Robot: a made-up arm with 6 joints. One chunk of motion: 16 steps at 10 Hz.
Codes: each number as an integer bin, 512 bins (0 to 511) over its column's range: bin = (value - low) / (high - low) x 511, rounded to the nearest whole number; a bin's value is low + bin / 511 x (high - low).
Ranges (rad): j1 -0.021..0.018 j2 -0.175..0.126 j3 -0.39..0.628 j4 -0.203..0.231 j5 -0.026..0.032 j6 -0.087..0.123
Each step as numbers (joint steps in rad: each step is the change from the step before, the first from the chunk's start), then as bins.
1 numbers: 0.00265 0.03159 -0.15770 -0.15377 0.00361 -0.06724
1 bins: 310 351 117 58 261 48
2 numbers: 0.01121 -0.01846 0.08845 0.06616 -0.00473 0.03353
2 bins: 422 266 240 317 187 293
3 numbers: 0.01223 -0.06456 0.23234 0.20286 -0.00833 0.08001
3 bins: 435 187 312 478 156 406
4 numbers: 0.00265 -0.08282 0.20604 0.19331 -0.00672 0.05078
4 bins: 310 156 299 467 170 335
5 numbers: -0.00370 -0.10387 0.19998 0.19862 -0.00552 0.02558
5 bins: 227 121 296 473 180 274
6 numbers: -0.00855 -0.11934 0.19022 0.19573 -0.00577 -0.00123
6 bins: 163 94 291 469 178 209
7 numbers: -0.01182 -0.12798 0.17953 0.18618 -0.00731 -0.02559
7 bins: 120 80 286 458 165 149
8 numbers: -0.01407 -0.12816 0.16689 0.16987 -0.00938 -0.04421
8 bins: 91 80 280 439 146 104
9 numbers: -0.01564 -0.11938 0.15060 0.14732 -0.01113 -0.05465
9 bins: 70 94 271 412 131 79
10 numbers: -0.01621 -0.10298 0.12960 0.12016 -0.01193 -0.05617
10 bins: 63 122 261 380 124 75
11 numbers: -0.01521 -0.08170 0.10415 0.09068 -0.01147 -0.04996
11 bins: 76 158 248 346 128 90
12 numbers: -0.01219 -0.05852 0.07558 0.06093 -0.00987 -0.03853
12 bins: 115 198 234 311 142 118
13 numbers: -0.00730 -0.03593 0.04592 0.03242 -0.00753 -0.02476
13 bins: 180 236 219 277 163 151
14 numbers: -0.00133 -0.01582 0.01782 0.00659 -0.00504 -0.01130
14 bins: 258 270 205 247 185 184
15 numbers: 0.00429 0.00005 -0.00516 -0.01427 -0.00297 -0.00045
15 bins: 331 297 193 222 203 211
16 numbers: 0.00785 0.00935 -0.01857 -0.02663 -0.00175 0.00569
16 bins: 378 313 186 208 214 226
